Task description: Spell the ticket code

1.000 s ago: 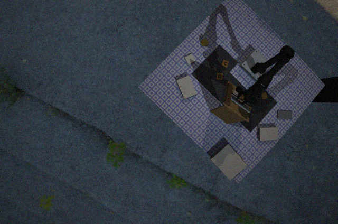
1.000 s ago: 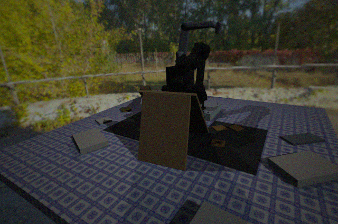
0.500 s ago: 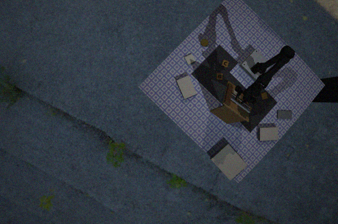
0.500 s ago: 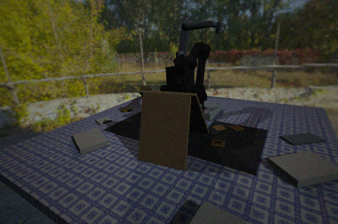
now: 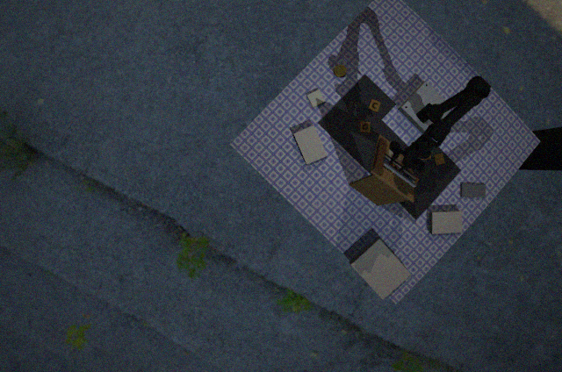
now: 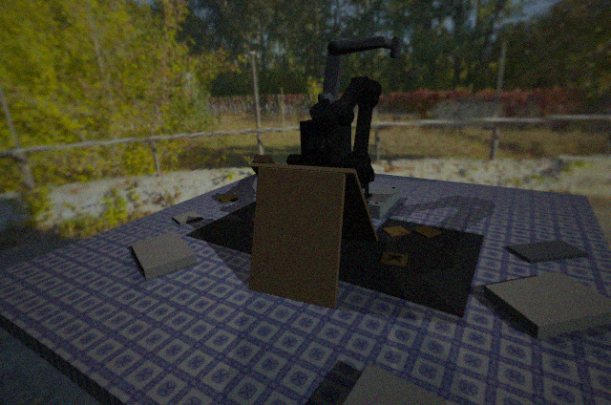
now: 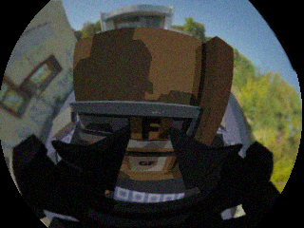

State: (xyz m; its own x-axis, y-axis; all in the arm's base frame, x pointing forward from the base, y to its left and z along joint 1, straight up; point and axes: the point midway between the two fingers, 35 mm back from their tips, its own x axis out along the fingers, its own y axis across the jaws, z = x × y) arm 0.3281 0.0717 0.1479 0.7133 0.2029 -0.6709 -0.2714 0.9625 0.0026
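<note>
Right now the brown letter board is 7 cm below my gripper tip, 2 cm to the left of it and 1 cm ahead of it. The rest, counted from my gripper tip: letter tile marked g: 23 cm to the right, 17 cm below, 7 cm behind; then letter tile marked f: right at my gripper tip; then dark mat: 17 cm below, 15 cm behind, 6 cm to the right.
</note>
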